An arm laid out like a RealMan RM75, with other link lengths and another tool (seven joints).
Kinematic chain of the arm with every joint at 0, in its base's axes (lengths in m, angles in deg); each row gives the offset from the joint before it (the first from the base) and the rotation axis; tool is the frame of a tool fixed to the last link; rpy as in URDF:
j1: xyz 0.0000 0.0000 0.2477 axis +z
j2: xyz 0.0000 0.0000 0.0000 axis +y
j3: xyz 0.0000 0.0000 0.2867 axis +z
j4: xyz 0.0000 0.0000 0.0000 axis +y
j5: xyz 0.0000 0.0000 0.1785 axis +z
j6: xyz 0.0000 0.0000 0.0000 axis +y
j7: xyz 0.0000 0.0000 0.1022 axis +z
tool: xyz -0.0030 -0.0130 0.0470 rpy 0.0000 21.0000 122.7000
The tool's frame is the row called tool.
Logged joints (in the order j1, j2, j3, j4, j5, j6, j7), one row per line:
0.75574 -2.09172 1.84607 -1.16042 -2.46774 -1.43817 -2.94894
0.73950 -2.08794 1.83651 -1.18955 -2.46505 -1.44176 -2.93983
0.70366 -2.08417 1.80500 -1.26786 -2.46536 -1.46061 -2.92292
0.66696 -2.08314 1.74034 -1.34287 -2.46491 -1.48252 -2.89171
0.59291 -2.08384 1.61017 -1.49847 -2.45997 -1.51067 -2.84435
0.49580 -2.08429 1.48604 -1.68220 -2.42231 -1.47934 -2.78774
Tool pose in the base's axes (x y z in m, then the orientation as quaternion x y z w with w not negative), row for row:
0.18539 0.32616 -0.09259 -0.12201 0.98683 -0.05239 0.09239
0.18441 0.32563 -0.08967 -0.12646 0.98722 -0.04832 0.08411
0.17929 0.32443 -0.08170 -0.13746 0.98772 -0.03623 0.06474
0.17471 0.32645 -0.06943 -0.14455 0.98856 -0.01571 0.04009
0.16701 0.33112 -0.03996 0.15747 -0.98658 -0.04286 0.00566
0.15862 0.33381 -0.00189 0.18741 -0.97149 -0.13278 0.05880
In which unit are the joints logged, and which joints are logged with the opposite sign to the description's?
The joints are logged in radians. Opposite sign: j2, j3, j7.
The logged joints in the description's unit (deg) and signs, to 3 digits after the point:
43.301 119.847 -105.772 -66.487 -141.391 -82.401 168.962
42.370 119.630 -105.224 -68.156 -141.237 -82.607 168.440
40.317 119.414 -103.419 -72.643 -141.255 -83.687 167.471
38.214 119.355 -99.714 -76.941 -141.229 -84.942 165.683
33.971 119.395 -92.256 -85.856 -140.946 -86.555 162.969
28.407 119.421 -85.144 -96.383 -138.788 -84.760 159.726

